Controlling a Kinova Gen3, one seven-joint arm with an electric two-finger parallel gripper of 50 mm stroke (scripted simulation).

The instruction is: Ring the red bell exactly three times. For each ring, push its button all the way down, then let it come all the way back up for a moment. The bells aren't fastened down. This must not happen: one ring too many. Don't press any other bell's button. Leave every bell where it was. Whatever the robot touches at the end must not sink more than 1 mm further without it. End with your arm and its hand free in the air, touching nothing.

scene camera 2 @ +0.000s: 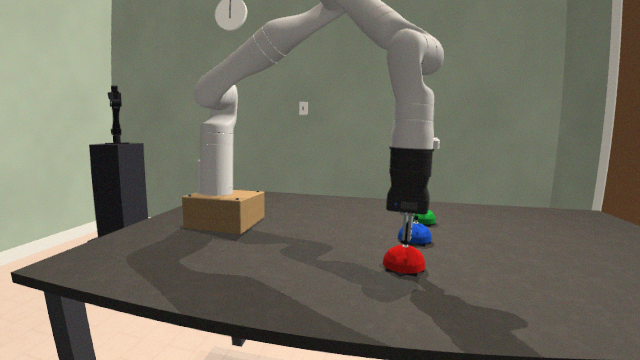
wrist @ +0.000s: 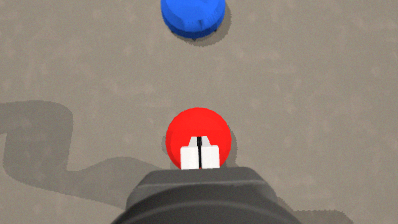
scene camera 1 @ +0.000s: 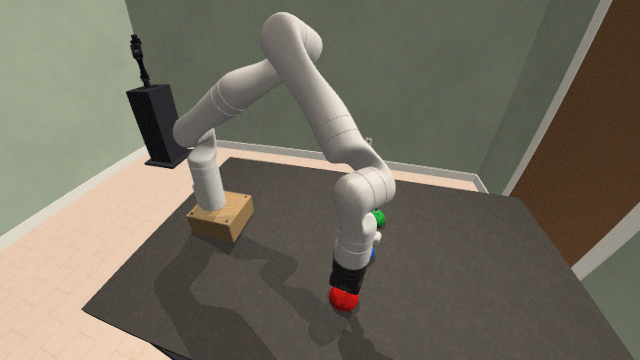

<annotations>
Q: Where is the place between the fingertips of my gripper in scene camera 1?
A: At 346, 287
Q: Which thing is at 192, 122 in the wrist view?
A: A red bell.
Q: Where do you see a red bell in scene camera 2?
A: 406, 260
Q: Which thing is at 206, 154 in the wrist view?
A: My gripper.
</annotations>
